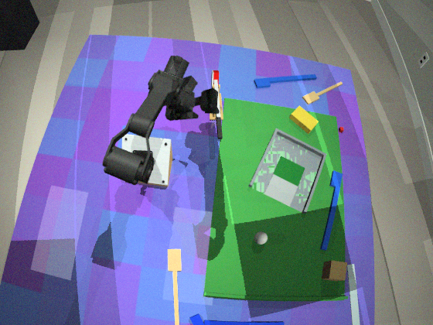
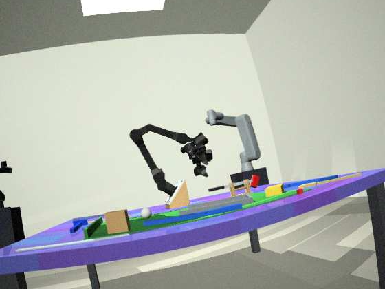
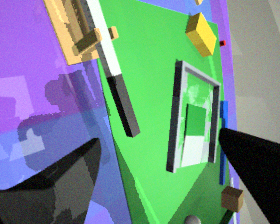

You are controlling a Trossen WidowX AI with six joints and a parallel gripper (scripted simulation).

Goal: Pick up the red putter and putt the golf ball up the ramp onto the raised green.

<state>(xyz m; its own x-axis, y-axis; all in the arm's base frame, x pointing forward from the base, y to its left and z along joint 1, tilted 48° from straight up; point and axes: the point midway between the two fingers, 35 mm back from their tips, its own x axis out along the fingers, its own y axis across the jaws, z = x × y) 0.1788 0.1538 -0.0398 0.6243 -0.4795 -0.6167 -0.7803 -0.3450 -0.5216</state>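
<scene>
Right now the wooden stand is 14 cm to the left of my gripper tip, 12 cm below it and 3 cm ahead of it. Also, from my gripper tip: green mat: 28 cm ahead, 20 cm to the right, 16 cm below; yellow block: 38 cm ahead, 14 cm below, 11 cm to the left; grey platform: 31 cm ahead, 15 cm below, 9 cm to the right.
</scene>
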